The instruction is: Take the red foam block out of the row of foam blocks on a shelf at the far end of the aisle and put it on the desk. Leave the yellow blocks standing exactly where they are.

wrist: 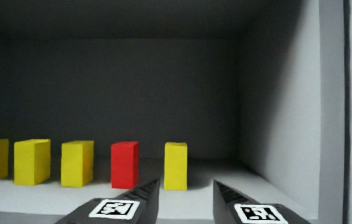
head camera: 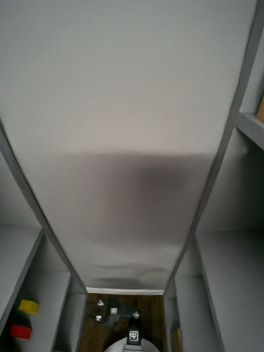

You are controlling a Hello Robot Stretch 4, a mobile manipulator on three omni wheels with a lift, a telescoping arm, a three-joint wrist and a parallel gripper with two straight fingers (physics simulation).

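Places are measured from the robot's base along level axes (x ahead, y left, z up), in centimetres.
Where they show: gripper, fingertip midpoint: [wrist: 185, 195] [head camera: 86, 309].
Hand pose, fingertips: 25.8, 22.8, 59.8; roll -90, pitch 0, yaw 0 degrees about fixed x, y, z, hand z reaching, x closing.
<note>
Each offset is from my fingertips to the centre of the thing, as dx, dy, dz. "pt": to the spot under its first point. Level surfaces: height alone.
The red foam block @(-13.0, +30.2, -4.7) [head camera: 20, 331] [wrist: 124, 165] stands upright on a grey shelf @(dz -9.2) [head camera: 50, 300] [wrist: 105, 204], in the row of yellow blocks. One yellow block @(-2.1, +30.5, -4.7) [head camera: 29, 306] [wrist: 175, 166] stands to its right in the wrist view. Another yellow block @(-23.5, +29.9, -4.7) [wrist: 77, 163] stands to its left, then a third yellow block @(-33.9, +29.5, -4.7) [wrist: 32, 161] and part of one more at the left edge. My gripper [head camera: 88, 309] [wrist: 185, 195] is open and empty, in front of the shelf. In the wrist view its fingers straddle the line of the right-hand yellow block, and the red block is left of both fingers. The desk does not show.
A grey side wall [wrist: 295, 100] closes the shelf bay on the right, and a dark back panel [wrist: 130, 90] stands behind the blocks. The pale aisle end wall [head camera: 125, 100] stands ahead. More shelving [head camera: 230, 260] lines the right side, with an orange-brown item @(pt +17.6, -46.9, +83.9) [head camera: 260, 111] at its edge.
</note>
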